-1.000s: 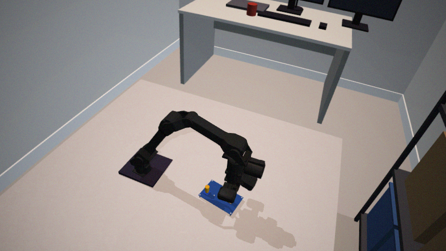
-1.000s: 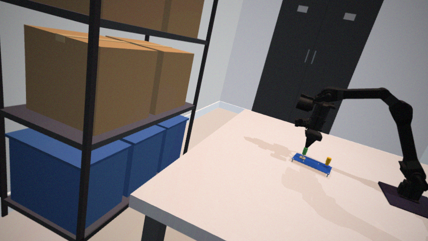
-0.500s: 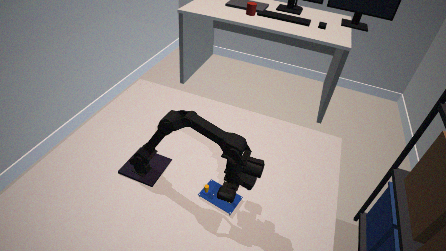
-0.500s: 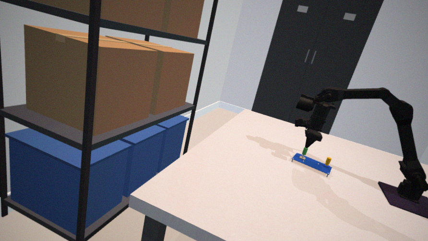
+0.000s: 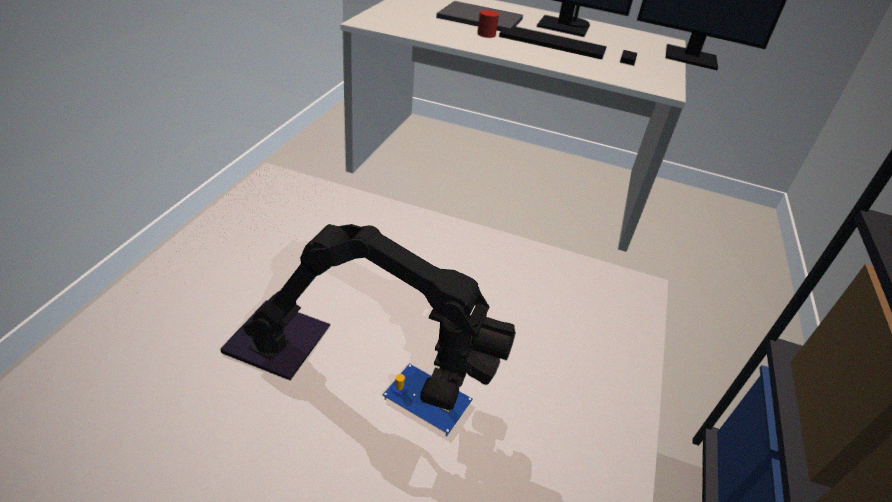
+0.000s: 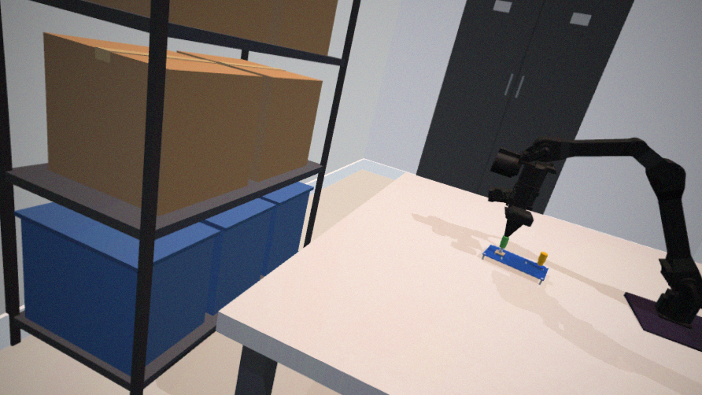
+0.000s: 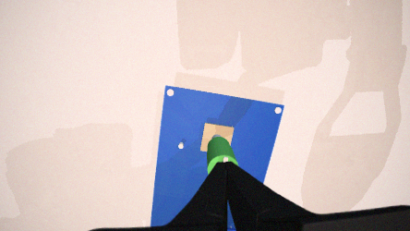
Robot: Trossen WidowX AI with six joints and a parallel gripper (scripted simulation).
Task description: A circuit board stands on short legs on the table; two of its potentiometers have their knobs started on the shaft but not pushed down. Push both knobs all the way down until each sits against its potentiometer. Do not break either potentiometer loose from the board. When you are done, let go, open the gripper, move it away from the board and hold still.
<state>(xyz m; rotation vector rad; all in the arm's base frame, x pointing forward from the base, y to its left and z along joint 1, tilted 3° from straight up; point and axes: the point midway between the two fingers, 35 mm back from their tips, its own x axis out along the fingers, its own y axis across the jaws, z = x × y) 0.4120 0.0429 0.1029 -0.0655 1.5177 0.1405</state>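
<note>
Now: the green knob 1 cm below my gripper tip. The rest, counted from my gripper tip: yellow knob (10 cm behind, 1 cm to the right, 3 cm below).
</note>
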